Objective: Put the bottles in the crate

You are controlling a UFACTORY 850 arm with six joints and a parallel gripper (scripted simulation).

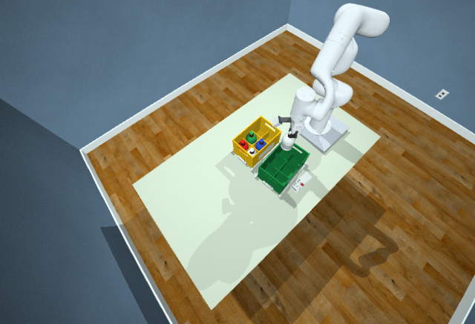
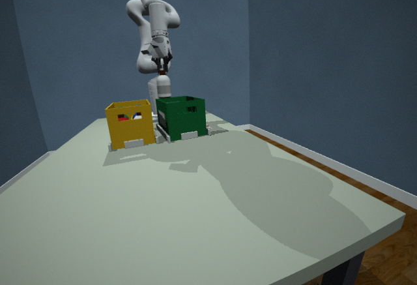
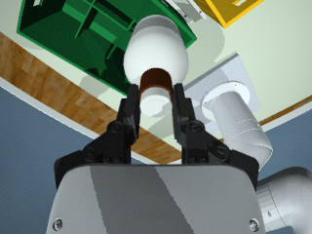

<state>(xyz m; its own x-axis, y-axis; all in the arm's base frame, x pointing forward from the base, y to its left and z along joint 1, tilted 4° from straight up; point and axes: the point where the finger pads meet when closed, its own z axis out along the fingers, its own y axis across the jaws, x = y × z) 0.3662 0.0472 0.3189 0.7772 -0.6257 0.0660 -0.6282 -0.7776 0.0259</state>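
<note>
Right now the green crate is 8 cm ahead of my hand, 6 cm to the left of it and 25 cm below it. From my hand the other things lie so: blue-label bottle 9 cm ahead, 14 cm to the right, 25 cm below; then green bottle 10 cm ahead, 23 cm to the right, 25 cm below; then yellow crate 9 cm ahead, 18 cm to the right, 25 cm below.
</note>
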